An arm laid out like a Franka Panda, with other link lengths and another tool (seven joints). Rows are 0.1 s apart.
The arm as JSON. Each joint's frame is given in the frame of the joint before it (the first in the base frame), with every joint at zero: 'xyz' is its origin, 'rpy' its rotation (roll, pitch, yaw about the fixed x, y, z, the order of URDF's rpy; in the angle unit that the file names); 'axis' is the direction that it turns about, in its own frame. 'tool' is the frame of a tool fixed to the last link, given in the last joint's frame.
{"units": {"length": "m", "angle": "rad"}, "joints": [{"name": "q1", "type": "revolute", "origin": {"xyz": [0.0, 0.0, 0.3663], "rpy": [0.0, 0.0, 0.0]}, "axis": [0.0, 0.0, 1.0]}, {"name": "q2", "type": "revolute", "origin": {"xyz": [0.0, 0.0, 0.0], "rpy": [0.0, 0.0, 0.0]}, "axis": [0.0, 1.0, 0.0]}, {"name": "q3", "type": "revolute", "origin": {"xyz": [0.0, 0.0, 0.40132], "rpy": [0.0, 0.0, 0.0]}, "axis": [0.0, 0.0, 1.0]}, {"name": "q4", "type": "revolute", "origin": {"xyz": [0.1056, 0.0, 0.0], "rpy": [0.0, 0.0, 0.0]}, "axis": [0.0, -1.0, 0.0]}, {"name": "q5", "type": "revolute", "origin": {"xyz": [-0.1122, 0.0, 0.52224], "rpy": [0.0, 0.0, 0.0]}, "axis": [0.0, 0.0, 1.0]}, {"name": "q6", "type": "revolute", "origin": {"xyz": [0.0, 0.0, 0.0], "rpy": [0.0, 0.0, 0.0]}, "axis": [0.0, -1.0, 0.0]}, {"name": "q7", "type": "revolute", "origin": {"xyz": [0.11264, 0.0, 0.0], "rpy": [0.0, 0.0, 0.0]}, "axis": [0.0, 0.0, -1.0]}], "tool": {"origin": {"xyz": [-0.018, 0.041, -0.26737], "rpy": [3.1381, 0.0, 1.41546]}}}
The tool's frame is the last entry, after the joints.
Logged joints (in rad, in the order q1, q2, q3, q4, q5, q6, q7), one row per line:
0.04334 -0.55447 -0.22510 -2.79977 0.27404 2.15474 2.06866
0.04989 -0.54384 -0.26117 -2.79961 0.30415 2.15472 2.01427
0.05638 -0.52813 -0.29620 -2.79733 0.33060 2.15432 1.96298
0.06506 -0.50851 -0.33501 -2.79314 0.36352 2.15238 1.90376
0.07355 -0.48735 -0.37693 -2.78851 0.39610 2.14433 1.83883
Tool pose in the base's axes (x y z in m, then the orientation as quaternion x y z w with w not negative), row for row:
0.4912 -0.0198 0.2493 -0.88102 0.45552 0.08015 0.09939
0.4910 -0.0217 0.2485 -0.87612 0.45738 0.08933 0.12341
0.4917 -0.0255 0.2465 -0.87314 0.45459 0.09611 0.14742
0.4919 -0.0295 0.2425 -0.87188 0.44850 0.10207 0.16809
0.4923 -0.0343 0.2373 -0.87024 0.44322 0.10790 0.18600
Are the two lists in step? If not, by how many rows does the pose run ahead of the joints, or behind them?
The pose runs 2 rows behind the joints: the pose in row i belongs to the joints in row i - 2.
